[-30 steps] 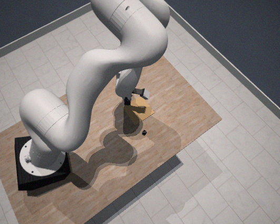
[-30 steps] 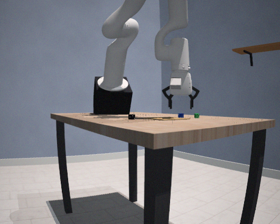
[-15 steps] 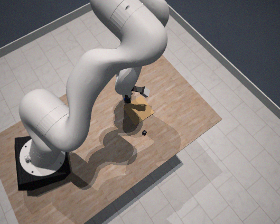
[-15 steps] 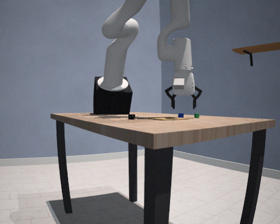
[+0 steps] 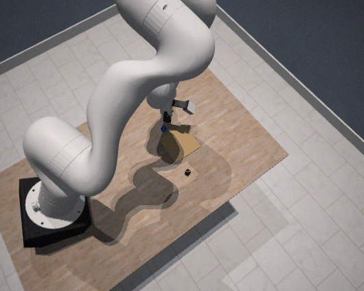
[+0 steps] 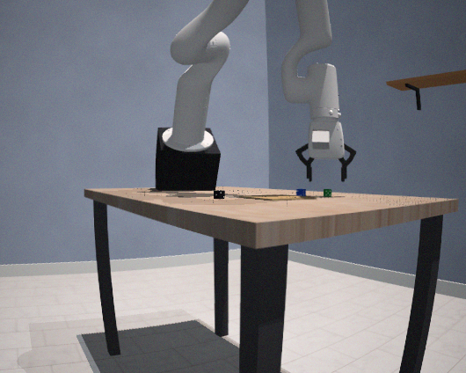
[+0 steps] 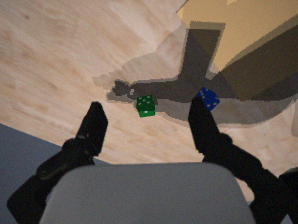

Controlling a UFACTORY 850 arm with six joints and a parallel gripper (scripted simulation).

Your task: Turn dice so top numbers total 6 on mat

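Now: hand 40 mm above the green die, 20 mm to the right of it and 20 mm past it. Also, from my hand: blue die 60 mm behind, 50 mm to the right, 40 mm below; then black die 290 mm to the right, 50 mm behind, 40 mm below; then tan mat 140 mm to the right, 50 mm below, 20 mm behind.
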